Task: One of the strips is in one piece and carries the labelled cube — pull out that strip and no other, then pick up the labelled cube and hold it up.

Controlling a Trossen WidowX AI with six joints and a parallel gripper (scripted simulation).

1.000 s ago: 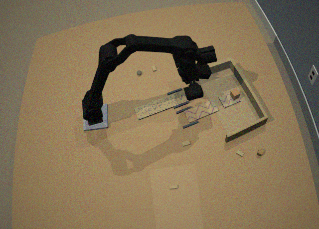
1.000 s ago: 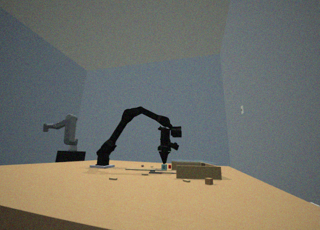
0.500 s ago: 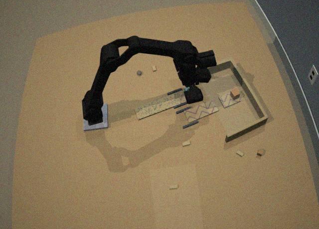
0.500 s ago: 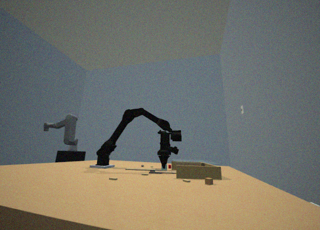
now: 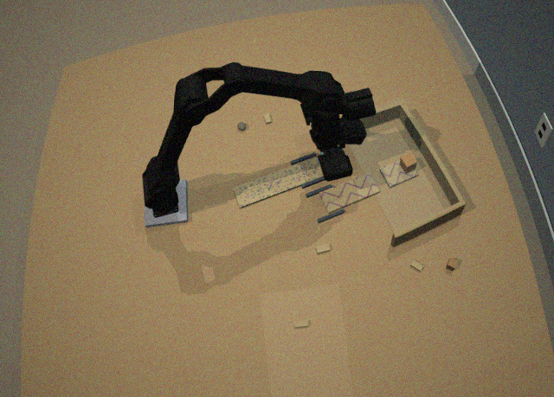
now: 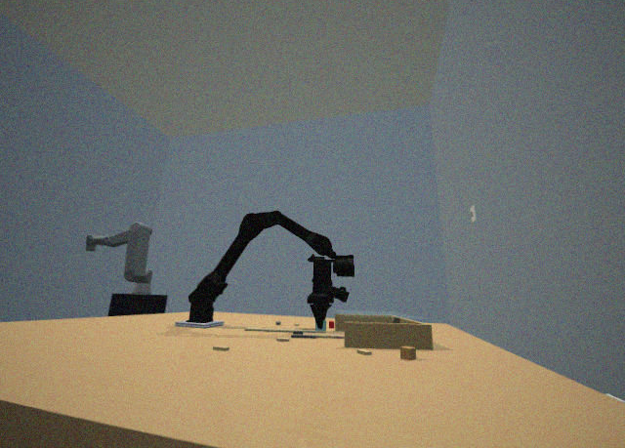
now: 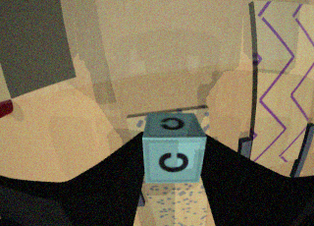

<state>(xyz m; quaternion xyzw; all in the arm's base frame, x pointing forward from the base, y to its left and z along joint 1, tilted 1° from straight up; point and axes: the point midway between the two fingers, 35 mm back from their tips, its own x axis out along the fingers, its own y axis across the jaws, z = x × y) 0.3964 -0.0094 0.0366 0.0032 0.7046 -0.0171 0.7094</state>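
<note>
The speckled strip is 11 cm behind my gripper tip, 1 cm to the right of it and 1 cm below it. Also, from my gripper tip: red cylinder 2 cm ahead, 15 cm to the left; grey ball 17 cm behind, 17 cm to the left, 1 cm below.
</note>
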